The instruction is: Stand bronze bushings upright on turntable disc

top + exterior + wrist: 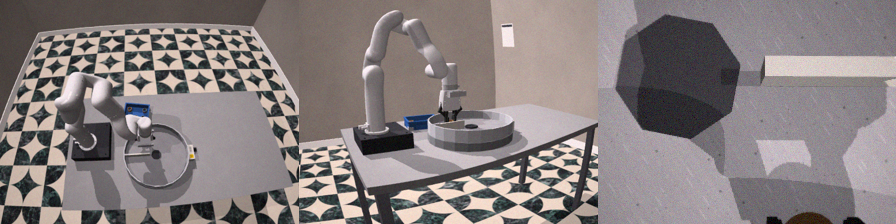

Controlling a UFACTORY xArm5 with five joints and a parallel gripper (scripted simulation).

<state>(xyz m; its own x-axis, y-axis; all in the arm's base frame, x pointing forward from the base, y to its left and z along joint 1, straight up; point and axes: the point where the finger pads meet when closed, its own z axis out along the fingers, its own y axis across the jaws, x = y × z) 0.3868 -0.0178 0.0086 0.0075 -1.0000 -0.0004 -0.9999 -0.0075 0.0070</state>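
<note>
The blue crate lies 25 cm to the left of my hand, 6 cm below it and 5 cm behind it. Also, from my hand: turntable: 9 cm to the right, 7 cm ahead, 3 cm below.
</note>
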